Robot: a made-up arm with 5 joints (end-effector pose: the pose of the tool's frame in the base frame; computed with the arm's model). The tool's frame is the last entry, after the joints.
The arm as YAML. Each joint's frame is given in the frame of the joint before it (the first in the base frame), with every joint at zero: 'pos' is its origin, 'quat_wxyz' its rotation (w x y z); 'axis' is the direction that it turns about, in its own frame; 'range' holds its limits. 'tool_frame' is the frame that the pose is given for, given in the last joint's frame.
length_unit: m
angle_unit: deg
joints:
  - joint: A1
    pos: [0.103, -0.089, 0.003]
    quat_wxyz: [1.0, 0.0, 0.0, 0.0]
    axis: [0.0, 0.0, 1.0]
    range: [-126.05, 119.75]
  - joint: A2
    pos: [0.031, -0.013, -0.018]
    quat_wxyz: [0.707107, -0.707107, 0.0, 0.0]
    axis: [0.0, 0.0, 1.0]
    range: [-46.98, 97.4]
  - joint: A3
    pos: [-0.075, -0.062, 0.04]
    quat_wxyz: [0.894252, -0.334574, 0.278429, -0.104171]
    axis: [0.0, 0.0, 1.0]
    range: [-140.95, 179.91]
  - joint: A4
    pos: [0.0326, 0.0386, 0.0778]
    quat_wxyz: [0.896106, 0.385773, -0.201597, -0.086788]
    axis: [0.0, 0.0, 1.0]
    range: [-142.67, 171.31]
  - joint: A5
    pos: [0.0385, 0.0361, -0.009]
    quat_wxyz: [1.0, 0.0, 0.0, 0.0]
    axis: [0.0, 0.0, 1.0]
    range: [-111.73, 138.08]
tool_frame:
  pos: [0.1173, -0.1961, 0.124]
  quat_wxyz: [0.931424, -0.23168, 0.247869, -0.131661]
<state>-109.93 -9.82 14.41 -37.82 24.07</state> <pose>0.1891 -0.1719 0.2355 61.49 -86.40 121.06</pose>
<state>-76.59 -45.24 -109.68 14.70 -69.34</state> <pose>0.0975 -0.0626 -0.1673 69.87 124.21 24.68</pose>
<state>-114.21 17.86 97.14 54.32 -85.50</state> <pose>0.0271 -0.1951 0.0732 -41.27 -148.79 69.35</pose>
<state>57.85 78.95 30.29 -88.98 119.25</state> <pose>0.2022 0.1296 -0.1955 -157.96 37.26 77.31</pose>
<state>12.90 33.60 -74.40 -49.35 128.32</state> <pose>0.1625 0.2928 0.0132 -160.97 -36.72 20.11</pose>
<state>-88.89 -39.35 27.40 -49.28 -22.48</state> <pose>0.2423 0.0782 0.0541 36.72 7.47 126.04</pose>
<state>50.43 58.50 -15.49 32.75 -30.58</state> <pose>0.0861 0.1848 0.0636 -118.38 -39.47 26.43</pose>
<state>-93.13 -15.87 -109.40 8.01 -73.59</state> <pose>0.0830 -0.0210 -0.1173 94.79 123.43 49.67</pose>
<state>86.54 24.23 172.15 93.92 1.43</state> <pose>-0.1846 -0.0913 -0.1442 -2.16 -147.31 -86.68</pose>
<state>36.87 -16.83 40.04 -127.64 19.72</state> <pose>-0.1639 -0.0364 0.0590 -12.08 -30.68 -118.95</pose>
